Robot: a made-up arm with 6 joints.
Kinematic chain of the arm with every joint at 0, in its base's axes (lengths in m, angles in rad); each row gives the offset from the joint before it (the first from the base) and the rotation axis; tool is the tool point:
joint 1: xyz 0 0 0.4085 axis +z
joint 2: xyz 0.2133 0 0 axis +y
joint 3: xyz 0 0 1.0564 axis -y
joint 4: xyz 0 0 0.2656 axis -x
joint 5: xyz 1.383 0 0 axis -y
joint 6: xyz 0.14 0 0 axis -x
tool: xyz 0 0 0
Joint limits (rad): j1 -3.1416..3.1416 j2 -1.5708..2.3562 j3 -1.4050..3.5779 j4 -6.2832..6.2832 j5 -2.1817..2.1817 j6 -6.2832..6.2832
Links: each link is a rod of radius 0.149 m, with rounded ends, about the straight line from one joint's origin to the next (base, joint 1, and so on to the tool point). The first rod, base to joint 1, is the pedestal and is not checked.
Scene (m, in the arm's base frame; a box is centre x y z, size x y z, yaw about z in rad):
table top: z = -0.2
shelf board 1: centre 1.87 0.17 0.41 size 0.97 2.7 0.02 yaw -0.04
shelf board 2: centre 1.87 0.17 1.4 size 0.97 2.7 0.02 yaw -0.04
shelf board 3: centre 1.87 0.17 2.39 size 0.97 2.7 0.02 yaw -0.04
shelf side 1: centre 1.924 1.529 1.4 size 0.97 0.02 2 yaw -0.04
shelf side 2: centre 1.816 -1.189 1.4 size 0.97 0.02 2 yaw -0.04
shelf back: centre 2.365 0.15 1.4 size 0.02 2.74 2 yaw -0.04
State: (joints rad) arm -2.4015 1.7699 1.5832 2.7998 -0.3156 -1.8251
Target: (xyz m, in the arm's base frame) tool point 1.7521 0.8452 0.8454
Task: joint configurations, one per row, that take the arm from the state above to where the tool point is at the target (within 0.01 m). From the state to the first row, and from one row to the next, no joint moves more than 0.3 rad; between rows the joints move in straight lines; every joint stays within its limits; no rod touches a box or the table.
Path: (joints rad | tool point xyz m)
1: -2.4074 1.4991 1.8157 2.8018 -0.3368 -1.8251 | -1.9483 -1.7376 1.2497
2: -2.4133 1.2282 2.0482 2.8038 -0.3580 -1.8251 | -1.5133 -1.3279 2.0832
3: -2.4192 0.9574 2.2807 2.8058 -0.3792 -1.8251 | -0.8687 -0.7428 2.5606
4: -2.4251 0.6866 2.5132 2.8077 -0.4005 -1.8251 | -0.1577 -0.1136 2.6080
5: -2.4310 0.4157 2.7457 2.8097 -0.4217 -1.8251 | 0.4668 0.4264 2.2507
6: -2.4369 0.1449 2.9782 2.8117 -0.4429 -1.8251 | 0.8790 0.7729 1.6047
7: -2.4428 -0.1260 3.2107 2.8137 -0.4641 -1.8251 | 1.0099 0.8749 0.8454
8: -2.5286 -0.3096 2.9785 2.8157 -0.4290 -1.8251 | 1.2619 0.9104 0.8769
9: -2.6143 -0.4933 2.7463 2.8178 -0.3940 -1.8251 | 1.5132 0.9009 0.8759
10: -2.7001 -0.6769 2.5140 2.8198 -0.3589 -1.8251 | 1.7521 0.8452 0.8455

